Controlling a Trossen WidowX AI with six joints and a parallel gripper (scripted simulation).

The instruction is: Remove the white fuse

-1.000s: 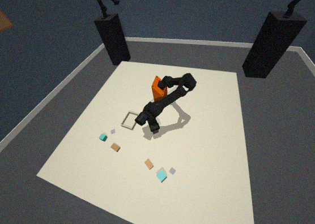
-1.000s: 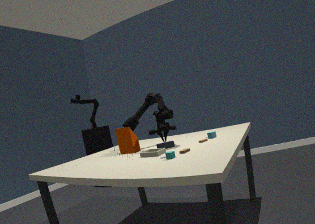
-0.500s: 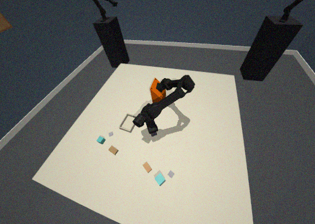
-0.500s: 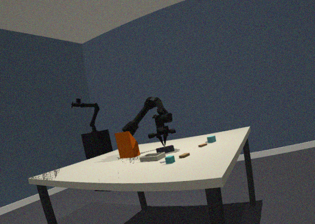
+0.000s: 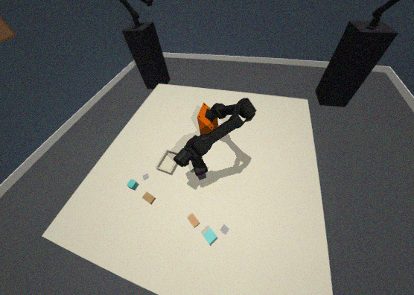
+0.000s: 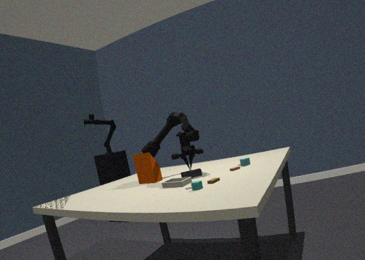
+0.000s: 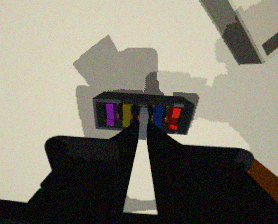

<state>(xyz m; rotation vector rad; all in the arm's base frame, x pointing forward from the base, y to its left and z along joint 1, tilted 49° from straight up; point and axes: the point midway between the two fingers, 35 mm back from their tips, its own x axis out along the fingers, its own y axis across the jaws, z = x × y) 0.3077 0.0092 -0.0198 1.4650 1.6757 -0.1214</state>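
Now: gripper tip 19 cm to the left of the tray, 6 cm above it and 1 cm past it. From my gripper tip the other things lie so: white fuse: 1 cm below.
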